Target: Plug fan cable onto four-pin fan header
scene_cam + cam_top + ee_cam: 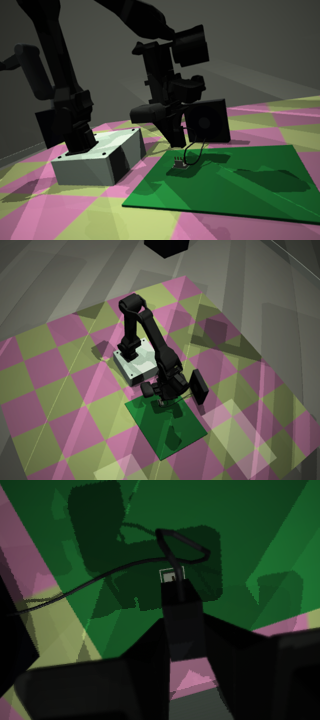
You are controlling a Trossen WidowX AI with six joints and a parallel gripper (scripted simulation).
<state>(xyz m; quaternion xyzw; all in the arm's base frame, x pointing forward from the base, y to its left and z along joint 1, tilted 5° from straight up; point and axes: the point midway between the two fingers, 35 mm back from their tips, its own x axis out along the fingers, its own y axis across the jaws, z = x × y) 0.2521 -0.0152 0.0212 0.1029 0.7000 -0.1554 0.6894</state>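
Right now my gripper tip is 80 mm short of the green board, 40 mm to the left of it and 80 mm above it. From my gripper tip the other things lie so: dark fan plug (10 mm ahead, 10 mm above); then black square fan (60 mm ahead, 150 mm to the left, 10 mm below).
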